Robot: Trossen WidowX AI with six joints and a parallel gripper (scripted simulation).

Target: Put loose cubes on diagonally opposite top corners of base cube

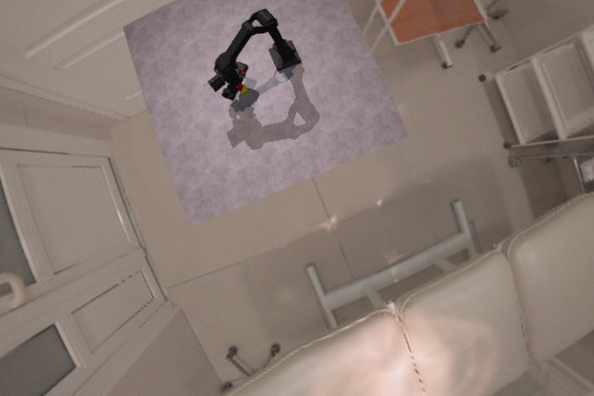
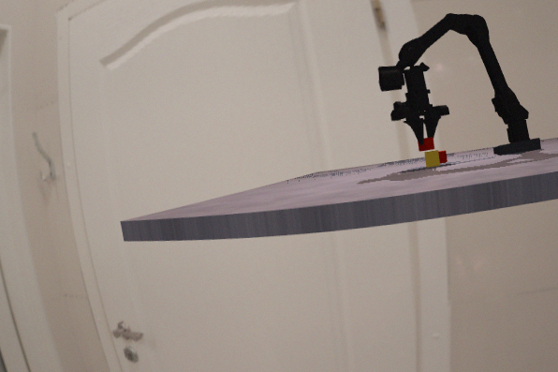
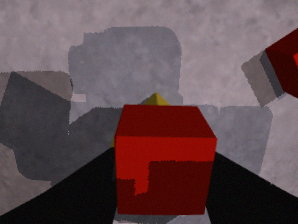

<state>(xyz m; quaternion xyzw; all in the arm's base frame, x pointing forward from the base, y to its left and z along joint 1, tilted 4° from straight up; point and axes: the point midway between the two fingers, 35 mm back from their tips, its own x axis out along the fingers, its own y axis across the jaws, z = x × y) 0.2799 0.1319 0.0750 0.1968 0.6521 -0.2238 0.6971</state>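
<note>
My gripper tip is 4 cm above the yellow base cube, 1 cm to the right of it and 1 cm past it.
</note>
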